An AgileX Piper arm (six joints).
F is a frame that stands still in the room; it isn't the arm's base.
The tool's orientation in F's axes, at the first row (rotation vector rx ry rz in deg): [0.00, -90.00, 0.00]
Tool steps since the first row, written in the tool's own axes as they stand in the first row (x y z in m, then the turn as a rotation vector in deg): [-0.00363, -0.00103, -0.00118, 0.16, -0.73, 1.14]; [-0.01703, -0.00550, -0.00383, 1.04, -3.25, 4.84]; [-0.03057, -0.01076, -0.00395, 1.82, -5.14, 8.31]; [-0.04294, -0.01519, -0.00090, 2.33, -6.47, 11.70]
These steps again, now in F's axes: [0.00118, -0.00103, -0.00363, -1.14, -0.73, 0.16]; [0.00383, -0.00550, -0.01703, -4.84, -3.25, 1.04]; [0.00395, -0.01076, -0.03057, -8.31, -5.14, 1.82]; [0.00090, -0.01519, -0.04294, -11.70, -6.47, 2.33]
